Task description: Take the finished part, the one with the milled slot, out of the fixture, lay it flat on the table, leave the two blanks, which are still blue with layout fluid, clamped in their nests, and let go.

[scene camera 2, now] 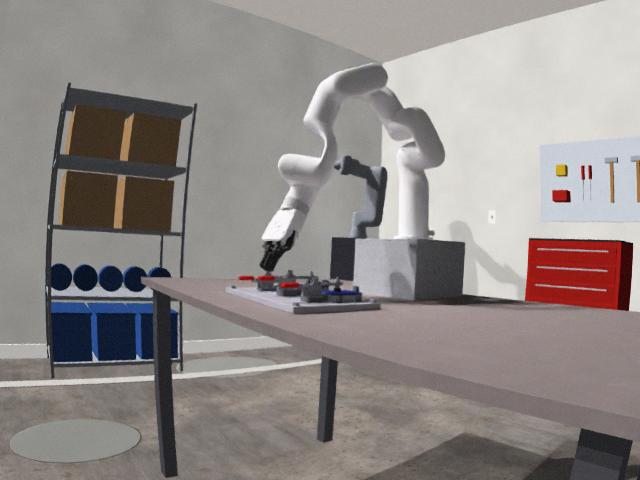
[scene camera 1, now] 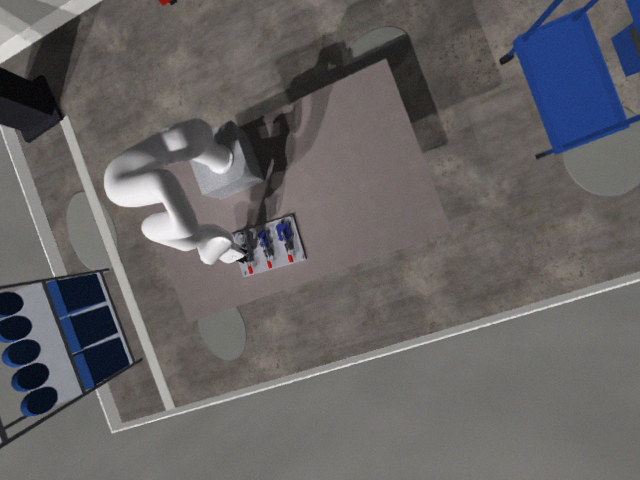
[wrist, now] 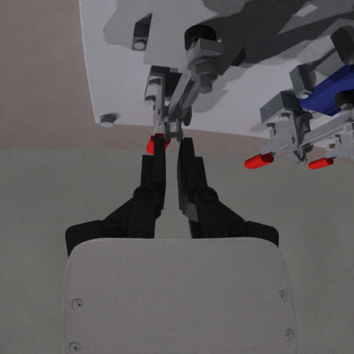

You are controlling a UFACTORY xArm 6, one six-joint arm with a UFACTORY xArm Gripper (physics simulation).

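Places are measured from the arm's base along level axes (x back, y left, z down), in centimetres.
Where they show: gripper, fingertip midpoint: [scene camera 2: 265, 269] [scene camera 1: 245, 260]; arm's base at its link origin: [scene camera 2: 413, 240] [scene camera 1: 220, 159].
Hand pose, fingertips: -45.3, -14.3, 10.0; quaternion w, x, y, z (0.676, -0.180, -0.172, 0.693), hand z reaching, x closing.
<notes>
Each offset is from my fingertips to the top centre of the thing, as dx, dy, dz. Level surfaces: height alone.
The finished part [wrist: 172, 30] is a bare grey block in the leftmost nest of the fixture plate {+1.7, +11.3, +5.6} [scene camera 1: 299, 248] [scene camera 2: 310, 308] [wrist: 107, 95]. A toggle clamp [wrist: 182, 95] reaches over it with its black tip; whether the tip presses on it I cannot tell. The milled slot is not visible. My gripper [scene camera 1: 244, 256] [scene camera 2: 267, 270] [wrist: 170, 151] is shut to a narrow gap with nothing between the fingers. Its tips are at the clamp's rear end, by the red handle [wrist: 156, 144], partly hidden by the left finger. Two blue blanks {+5.9, +12.0, +3.0} [scene camera 1: 263, 238] {+4.8, +22.9, +3.5} [scene camera 1: 283, 230] sit under the other clamps; one blank [wrist: 330, 92] shows at right in the wrist view.
The fixture stands on the brownish table {dz +7.1} [scene camera 1: 361, 180] [scene camera 2: 465, 341] [wrist: 40, 75], near its edge. The neighbouring clamps' red handles [wrist: 259, 160] [wrist: 321, 163] stick out to the right of my fingers. The arm's grey base block [scene camera 1: 227, 180] [scene camera 2: 385, 268] stands behind the fixture.
</notes>
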